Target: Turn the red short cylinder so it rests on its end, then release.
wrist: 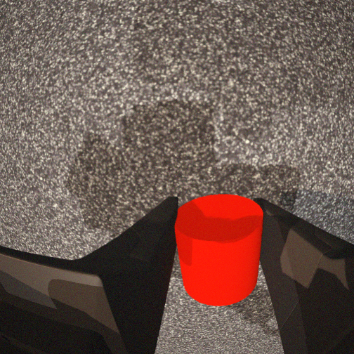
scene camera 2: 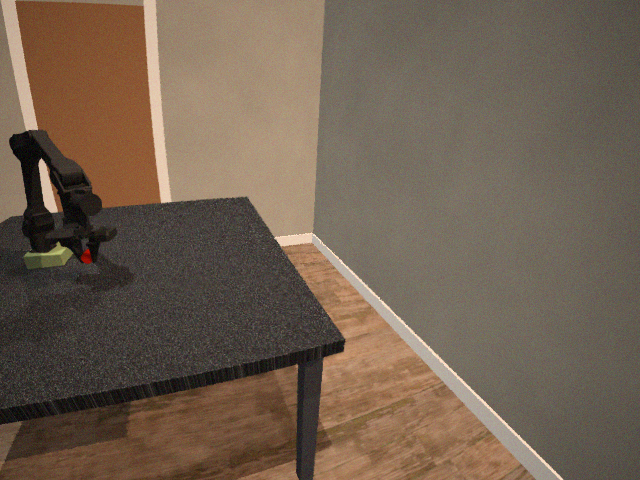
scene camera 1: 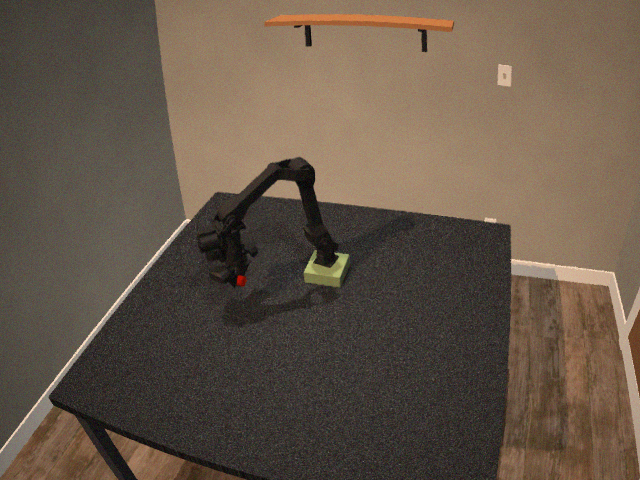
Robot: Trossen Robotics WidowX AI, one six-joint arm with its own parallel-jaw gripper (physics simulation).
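Observation:
The red short cylinder (scene camera 1: 241,281) (scene camera 2: 86,255) (wrist: 220,267) is between the two black fingers of my gripper (scene camera 1: 239,283) (scene camera 2: 88,259) (wrist: 215,206), which is shut on its curved side. In the wrist view one flat round end faces the top of the picture, and its long axis runs roughly up and down there. The cylinder appears held above the dark table (scene camera 1: 330,372) (scene camera 2: 180,304) (wrist: 65,65), with the arm's shadow lying apart from it. Its far end and the exact height of the gap are hard to tell.
The arm's base stands on a pale green block (scene camera 1: 323,278) (scene camera 2: 45,259), to the right of the gripper in scene camera 1. An orange shelf (scene camera 1: 361,20) is on the wall behind the table. The table's left edge runs near the grey wall.

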